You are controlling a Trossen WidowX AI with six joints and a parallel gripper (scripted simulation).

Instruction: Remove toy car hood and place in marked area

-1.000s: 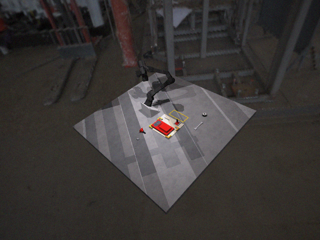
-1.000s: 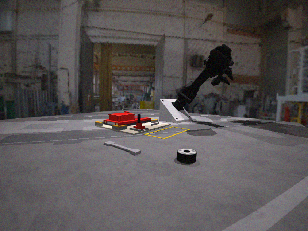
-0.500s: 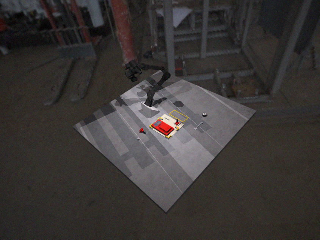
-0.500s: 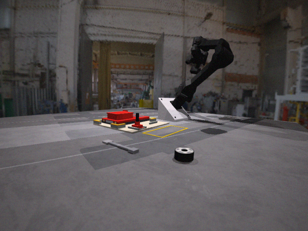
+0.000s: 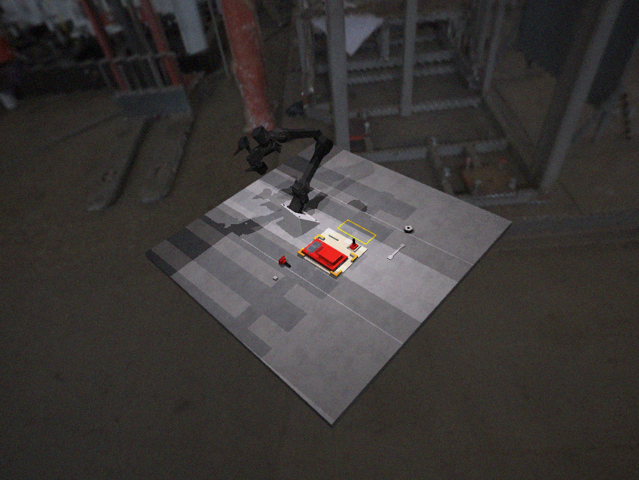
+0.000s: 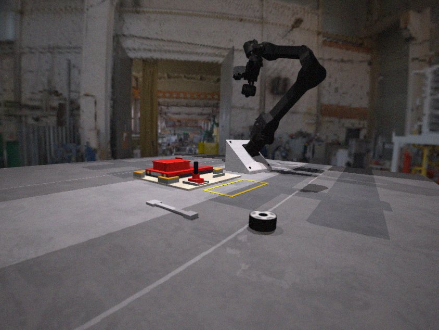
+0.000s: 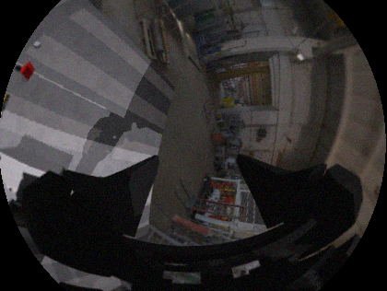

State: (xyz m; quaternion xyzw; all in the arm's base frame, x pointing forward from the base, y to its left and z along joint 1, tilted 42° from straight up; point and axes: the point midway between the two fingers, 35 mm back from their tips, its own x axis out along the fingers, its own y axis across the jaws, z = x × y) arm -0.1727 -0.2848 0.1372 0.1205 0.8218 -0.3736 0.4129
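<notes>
Now: the red hood 510 mm ahead of my gripper tip, 320 mm below it and 60 mm to the left of it. The rest, counted from my gripper tip: white piece 400 mm ahead, 360 mm below, 190 mm to the right; then black wheel 660 mm ahead, 450 mm to the left, 360 mm below; then grey bar 710 mm ahead, 360 mm below, 300 mm to the left.
</notes>
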